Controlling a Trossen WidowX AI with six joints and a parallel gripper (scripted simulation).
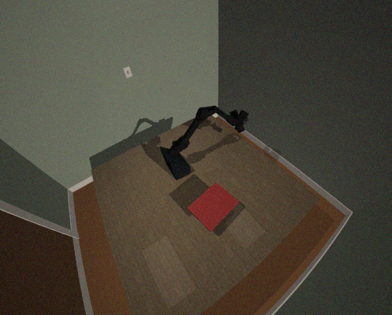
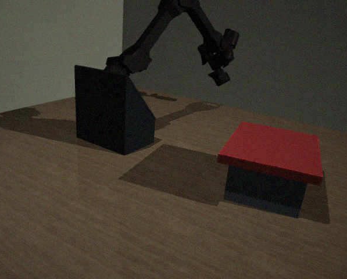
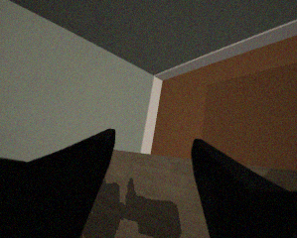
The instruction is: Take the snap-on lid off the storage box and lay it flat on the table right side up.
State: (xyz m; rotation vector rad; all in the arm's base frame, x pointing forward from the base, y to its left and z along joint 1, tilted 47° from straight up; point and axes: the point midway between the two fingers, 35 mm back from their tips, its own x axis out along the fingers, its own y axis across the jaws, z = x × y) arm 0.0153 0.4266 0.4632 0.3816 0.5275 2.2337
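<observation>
My gripper tip is now 630 mm to the left of the red lid, 460 mm short of it and 40 mm above it. From my gripper tip the other things lie so: storage box 630 mm to the right, 460 mm ahead, 90 mm below.
</observation>
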